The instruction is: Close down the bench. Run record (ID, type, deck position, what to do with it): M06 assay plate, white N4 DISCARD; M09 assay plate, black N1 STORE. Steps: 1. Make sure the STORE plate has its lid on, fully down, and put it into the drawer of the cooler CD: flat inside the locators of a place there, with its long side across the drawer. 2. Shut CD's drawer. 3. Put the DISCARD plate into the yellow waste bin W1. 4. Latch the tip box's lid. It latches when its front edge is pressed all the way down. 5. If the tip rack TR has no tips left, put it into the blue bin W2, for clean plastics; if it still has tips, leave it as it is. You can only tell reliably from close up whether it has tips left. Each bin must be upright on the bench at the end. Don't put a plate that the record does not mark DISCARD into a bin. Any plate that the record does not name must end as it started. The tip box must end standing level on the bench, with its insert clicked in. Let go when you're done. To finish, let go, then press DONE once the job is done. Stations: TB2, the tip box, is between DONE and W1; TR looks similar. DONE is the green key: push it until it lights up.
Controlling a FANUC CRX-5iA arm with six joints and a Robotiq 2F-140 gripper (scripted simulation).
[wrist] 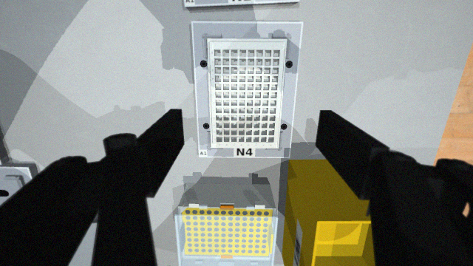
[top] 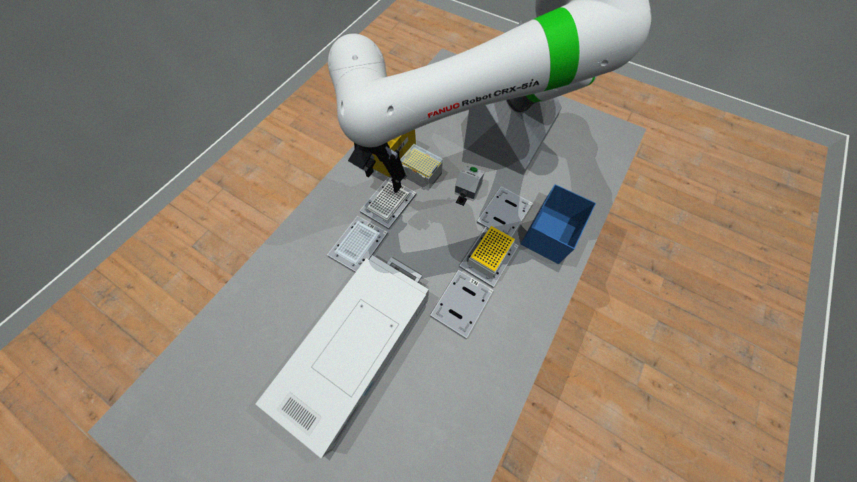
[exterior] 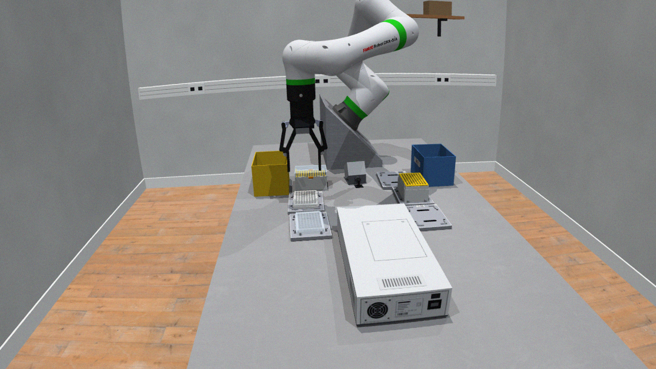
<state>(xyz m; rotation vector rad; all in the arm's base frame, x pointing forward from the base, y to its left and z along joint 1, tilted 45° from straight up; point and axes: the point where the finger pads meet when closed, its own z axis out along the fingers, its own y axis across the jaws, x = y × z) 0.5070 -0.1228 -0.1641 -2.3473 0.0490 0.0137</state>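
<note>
My hand is 130 mm above the white assay plate. Also, from my hand: nest N4: 140 mm below; tip box lid: 170 mm behind, 30 mm to the left, 90 mm below; yellow bin W1: 180 mm behind, 120 mm to the right, 110 mm below.
</note>
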